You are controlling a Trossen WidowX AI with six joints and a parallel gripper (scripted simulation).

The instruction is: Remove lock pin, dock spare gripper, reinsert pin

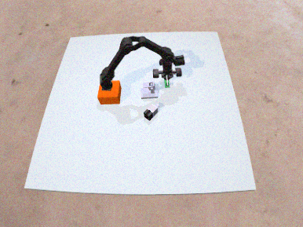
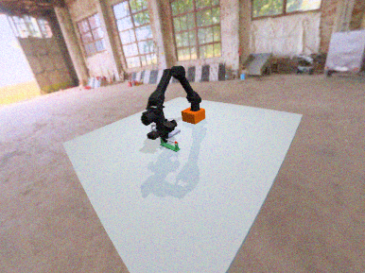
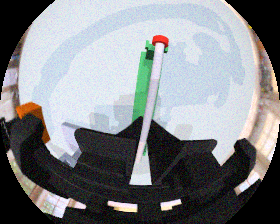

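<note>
My gripper tip is 2 cm to the right of the green bar. From my gripper tip the other things lie so: spare gripper: 7 cm behind, 25 cm to the right; mount: 10 cm behind, 10 cm to the right, 3 cm above.
</note>
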